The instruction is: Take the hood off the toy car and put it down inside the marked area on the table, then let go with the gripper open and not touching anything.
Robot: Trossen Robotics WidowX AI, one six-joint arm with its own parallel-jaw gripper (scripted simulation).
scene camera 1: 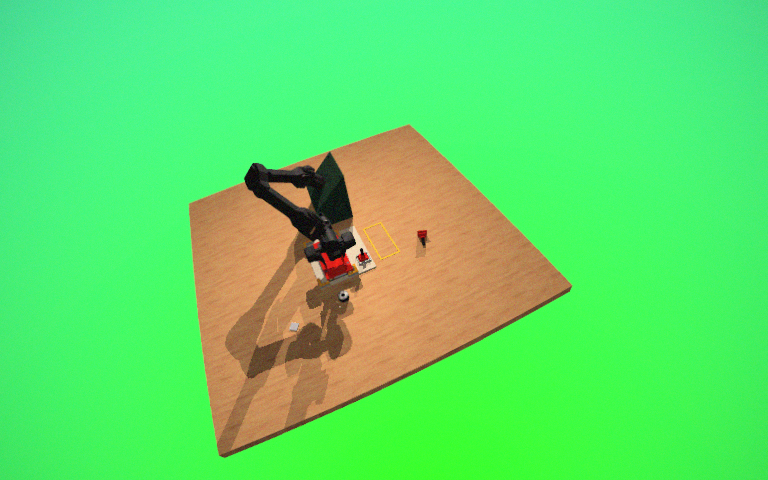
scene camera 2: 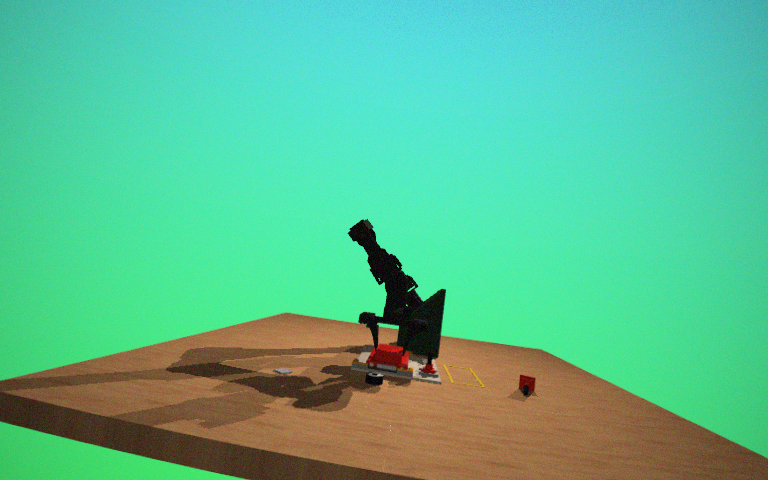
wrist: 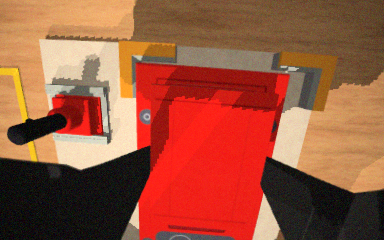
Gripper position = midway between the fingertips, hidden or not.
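Note:
I can see my gripper [scene camera 2: 389, 353] [wrist: 205, 156], which appears from the wrist as well as from the scene camera. A red hood [wrist: 208, 145] is visible to me too.

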